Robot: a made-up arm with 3 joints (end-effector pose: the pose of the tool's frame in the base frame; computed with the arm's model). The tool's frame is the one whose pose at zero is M.
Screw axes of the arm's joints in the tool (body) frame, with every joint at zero. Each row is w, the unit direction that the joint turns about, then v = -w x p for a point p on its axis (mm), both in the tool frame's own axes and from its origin. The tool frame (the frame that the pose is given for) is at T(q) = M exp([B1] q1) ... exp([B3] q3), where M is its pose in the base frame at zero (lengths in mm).
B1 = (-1, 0, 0, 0, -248.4, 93)
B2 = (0, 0, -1, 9.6, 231.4, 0)
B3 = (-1, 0, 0, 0, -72.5, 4.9)
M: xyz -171 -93 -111.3 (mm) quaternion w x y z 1 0 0 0
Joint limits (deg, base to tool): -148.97..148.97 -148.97..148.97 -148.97..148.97
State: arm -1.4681 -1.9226 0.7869
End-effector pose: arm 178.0 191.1 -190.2 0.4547 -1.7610 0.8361
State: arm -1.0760 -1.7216 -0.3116
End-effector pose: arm 63.5 57.2 -275.8 1.0075 -0.6837 1.7008
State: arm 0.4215 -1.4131 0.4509
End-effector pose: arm 45.3 -403.0 55.9 -0.7188 -0.0213 1.4520
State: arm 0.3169 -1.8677 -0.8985
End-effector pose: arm 62.9 -396.8 30.6 0.4003 1.0775 1.5493
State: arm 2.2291 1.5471 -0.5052
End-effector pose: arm 100.2 -270.6 182.3 -1.3334 -1.6800 -0.3469
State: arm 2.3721 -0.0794 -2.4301
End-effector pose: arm -175.5 -46.5 265.0 0.0580 0.0536 -0.0586
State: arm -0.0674 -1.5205 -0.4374
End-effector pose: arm 8.0 -314.5 -128.3 0.4029 0.2822 1.5078
